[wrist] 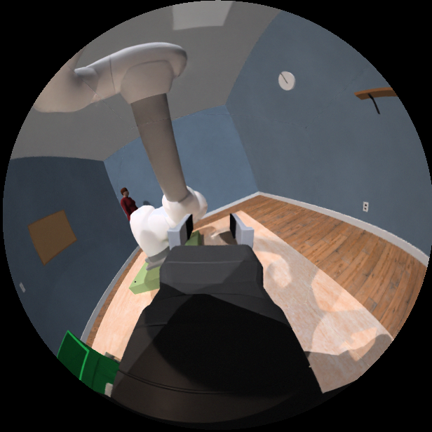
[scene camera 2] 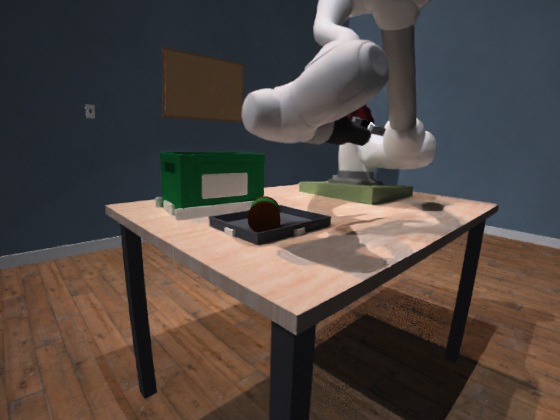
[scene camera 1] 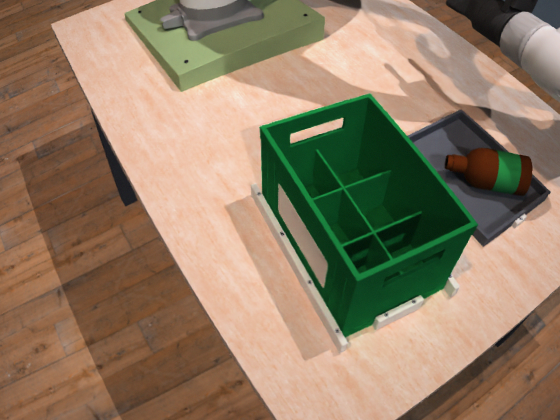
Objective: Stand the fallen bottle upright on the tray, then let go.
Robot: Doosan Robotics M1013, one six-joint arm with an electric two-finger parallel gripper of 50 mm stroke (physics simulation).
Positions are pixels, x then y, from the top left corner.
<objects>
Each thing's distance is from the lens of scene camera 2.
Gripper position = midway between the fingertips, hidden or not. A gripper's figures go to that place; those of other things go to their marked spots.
my gripper (scene camera 2: 375, 128): 0.92 m
brown bottle (scene camera 2: 264, 214): 0.71 m
</objects>
